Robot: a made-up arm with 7 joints.
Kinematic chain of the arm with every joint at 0, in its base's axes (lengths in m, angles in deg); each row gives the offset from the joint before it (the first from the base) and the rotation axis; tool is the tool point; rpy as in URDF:
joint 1: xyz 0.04 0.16 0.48 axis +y
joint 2: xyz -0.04 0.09 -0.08 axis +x
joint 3: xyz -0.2 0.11 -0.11 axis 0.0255 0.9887 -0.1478
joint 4: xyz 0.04 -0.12 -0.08 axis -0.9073 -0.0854 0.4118
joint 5: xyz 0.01 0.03 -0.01 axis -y
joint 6: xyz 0.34 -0.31 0 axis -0.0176 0.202 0.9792
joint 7: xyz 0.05 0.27 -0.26 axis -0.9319 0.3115 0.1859
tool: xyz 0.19 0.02 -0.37 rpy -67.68 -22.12 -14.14
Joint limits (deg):
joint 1: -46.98..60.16
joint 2: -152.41..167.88
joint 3: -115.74..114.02
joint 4: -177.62..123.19
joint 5: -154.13..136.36
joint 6: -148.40..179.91
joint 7: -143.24..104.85
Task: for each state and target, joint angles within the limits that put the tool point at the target. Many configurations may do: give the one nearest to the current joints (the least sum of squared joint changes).
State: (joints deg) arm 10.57 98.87 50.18 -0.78 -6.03 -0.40 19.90
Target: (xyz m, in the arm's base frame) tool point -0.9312 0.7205 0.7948
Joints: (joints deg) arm 6.26 106.62 69.80 -8.15 -26.45 20.87 16.28
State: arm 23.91 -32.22 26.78 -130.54 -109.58 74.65 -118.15
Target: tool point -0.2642 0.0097 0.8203
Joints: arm 52.00 -43.44 30.54 -131.87 -115.63 94.25 -90.67
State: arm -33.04 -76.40 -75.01 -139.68 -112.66 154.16 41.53
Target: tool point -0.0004 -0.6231 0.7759
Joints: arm -18.94 -113.68 -77.94 -107.83 -136.45 177.69 9.26
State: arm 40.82 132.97 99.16 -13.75 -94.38 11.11 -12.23
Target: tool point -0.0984 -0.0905 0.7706
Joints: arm 22.52 104.31 90.77 -21.96 -94.42 51.47 -47.71
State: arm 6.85 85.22 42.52 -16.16 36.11 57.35 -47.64
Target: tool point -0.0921 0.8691 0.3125
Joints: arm 4.36 59.25 37.62 -18.55 48.30 63.33 -60.72
